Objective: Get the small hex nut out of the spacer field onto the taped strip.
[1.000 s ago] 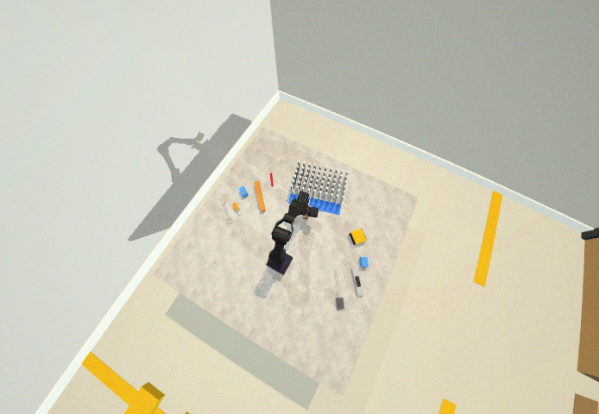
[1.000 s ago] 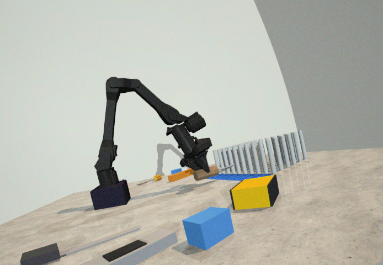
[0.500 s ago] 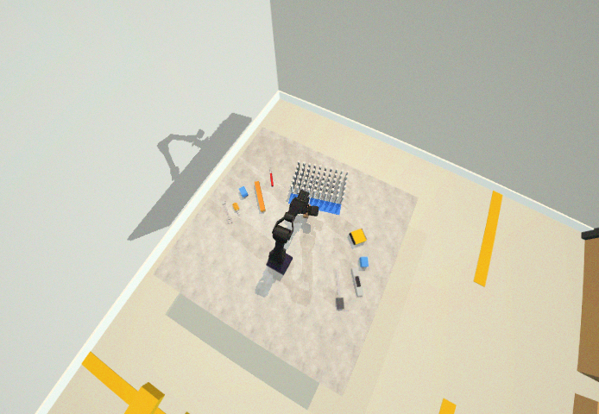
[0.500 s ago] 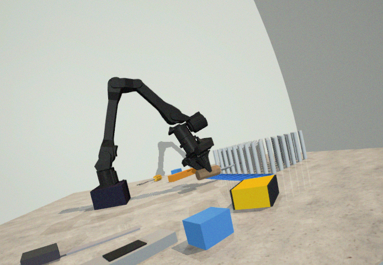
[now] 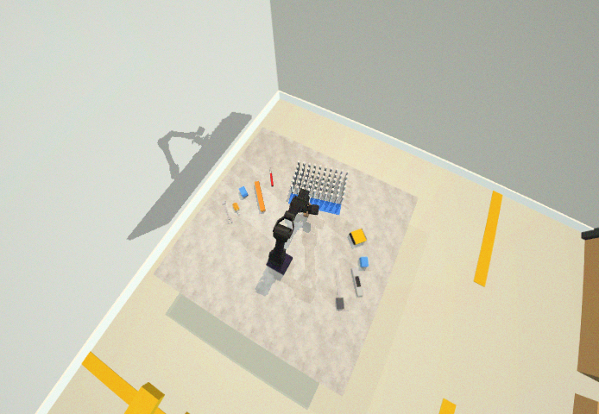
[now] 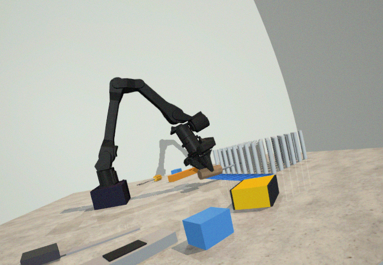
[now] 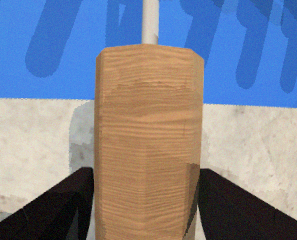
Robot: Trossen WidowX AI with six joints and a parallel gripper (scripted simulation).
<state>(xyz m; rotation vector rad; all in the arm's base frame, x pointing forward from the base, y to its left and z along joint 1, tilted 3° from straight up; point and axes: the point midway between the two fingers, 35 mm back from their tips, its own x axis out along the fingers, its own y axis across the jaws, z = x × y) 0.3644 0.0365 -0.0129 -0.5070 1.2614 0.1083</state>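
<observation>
Right now the blue taped strip is 8 cm ahead of my gripper tip, 1 cm to the right of it and 4 cm below it. Round my gripper tip: orange bar: 9 cm behind, 33 cm to the left, 2 cm below; then wooden-handled tool: 10 cm ahead, 4 cm to the left; then yellow-and-black box: 3 cm ahead, 37 cm to the right, 1 cm below.
</observation>
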